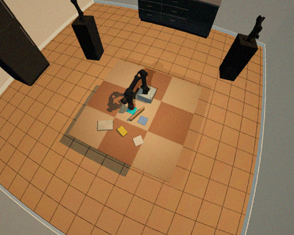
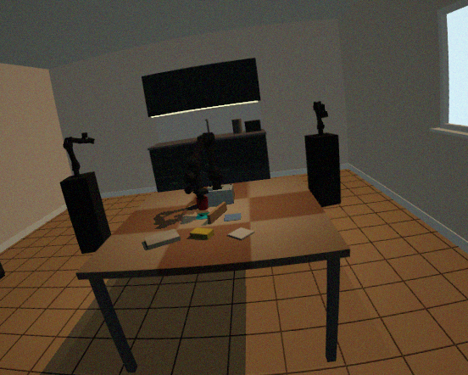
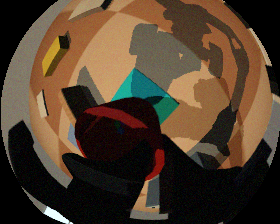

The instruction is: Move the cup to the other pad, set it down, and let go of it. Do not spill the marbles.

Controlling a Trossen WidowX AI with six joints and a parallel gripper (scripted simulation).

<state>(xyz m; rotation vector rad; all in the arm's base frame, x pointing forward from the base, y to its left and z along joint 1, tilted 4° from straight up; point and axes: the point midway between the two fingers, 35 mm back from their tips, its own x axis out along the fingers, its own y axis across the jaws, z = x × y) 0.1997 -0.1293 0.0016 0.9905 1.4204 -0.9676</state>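
Right now my gripper tip is 9 cm above the teal pad, 3 cm short of it and 1 cm to the right of it. From my gripper tip the other things lie so: pale blue pad: 17 cm to the left, 13 cm ahead, 9 cm below; then red cup: 3 cm ahead, 1 cm to the left; then wooden bar: 9 cm to the left, 8 cm ahead, 7 cm below.
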